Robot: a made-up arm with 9 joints. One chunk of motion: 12 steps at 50 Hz.
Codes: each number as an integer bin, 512 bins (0 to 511) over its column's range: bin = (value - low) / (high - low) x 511, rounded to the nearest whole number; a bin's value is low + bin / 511 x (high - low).
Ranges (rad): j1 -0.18..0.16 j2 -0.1..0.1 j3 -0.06..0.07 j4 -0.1..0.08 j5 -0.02..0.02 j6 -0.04..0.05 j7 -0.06..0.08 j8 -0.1..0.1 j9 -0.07..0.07
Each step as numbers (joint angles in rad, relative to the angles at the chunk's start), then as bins.
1 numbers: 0.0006 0.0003 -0.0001 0.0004 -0.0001 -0.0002 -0.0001 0.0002 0.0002
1 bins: 271 256 235 285 254 226 219 256 256
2 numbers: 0.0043 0.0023 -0.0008 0.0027 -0.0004 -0.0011 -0.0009 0.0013 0.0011
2 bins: 277 261 233 292 250 221 216 259 260
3 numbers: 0.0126 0.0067 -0.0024 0.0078 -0.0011 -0.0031 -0.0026 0.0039 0.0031
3 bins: 289 273 226 306 241 210 210 265 267
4 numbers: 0.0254 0.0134 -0.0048 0.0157 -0.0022 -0.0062 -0.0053 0.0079 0.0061
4 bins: 309 290 217 328 227 192 200 276 278
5 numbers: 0.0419 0.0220 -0.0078 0.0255 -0.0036 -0.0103 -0.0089 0.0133 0.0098
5 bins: 334 312 205 356 210 169 187 289 291
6 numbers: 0.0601 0.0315 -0.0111 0.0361 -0.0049 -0.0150 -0.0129 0.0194 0.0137
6 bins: 361 336 192 386 193 142 172 305 306
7 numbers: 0.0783 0.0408 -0.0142 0.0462 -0.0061 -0.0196 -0.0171 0.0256 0.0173
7 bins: 388 360 180 415 178 116 157 321 319
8 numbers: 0.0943 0.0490 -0.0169 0.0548 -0.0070 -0.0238 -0.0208 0.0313 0.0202
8 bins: 412 381 169 439 166 92 143 335 329
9 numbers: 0.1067 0.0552 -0.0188 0.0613 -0.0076 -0.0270 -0.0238 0.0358 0.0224
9 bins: 431 397 162 458 158 74 132 347 337
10 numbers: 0.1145 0.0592 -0.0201 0.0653 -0.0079 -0.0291 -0.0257 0.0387 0.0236
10 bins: 443 407 157 469 155 62 125 354 342
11 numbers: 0.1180 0.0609 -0.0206 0.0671 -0.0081 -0.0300 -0.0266 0.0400 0.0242
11 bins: 448 411 155 474 152 57 122 358 344
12 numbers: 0.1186 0.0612 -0.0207 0.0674 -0.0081 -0.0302 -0.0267 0.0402 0.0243
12 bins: 449 412 154 475 152 56 122 358 344
